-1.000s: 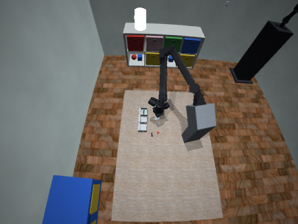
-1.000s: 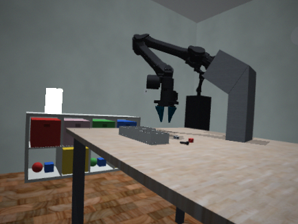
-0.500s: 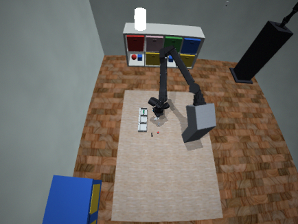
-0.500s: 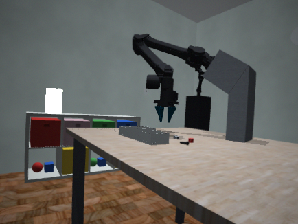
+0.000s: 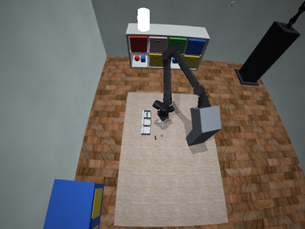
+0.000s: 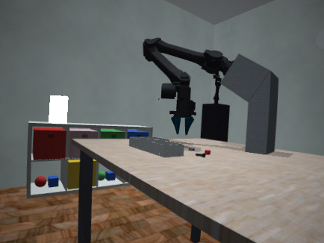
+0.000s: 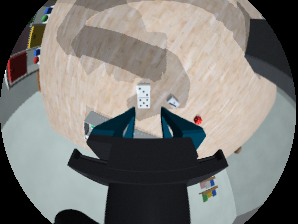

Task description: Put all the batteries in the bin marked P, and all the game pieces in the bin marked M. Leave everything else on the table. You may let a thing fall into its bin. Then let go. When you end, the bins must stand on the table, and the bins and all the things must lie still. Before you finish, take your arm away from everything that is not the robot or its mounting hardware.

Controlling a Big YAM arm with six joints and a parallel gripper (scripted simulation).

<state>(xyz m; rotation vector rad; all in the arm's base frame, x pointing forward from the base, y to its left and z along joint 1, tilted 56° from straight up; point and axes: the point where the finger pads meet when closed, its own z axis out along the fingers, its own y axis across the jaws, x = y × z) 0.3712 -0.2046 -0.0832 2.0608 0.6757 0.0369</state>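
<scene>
My hand is 6 cm above the white piece and 1 cm short of it. From my hand the other things lie so: green piece: 14 cm ahead, 7 cm to the right, 5 cm below; black object: 17 cm to the left, 6 cm below, 6 cm ahead; red game piece: 15 cm to the left, 6 cm below.
</scene>
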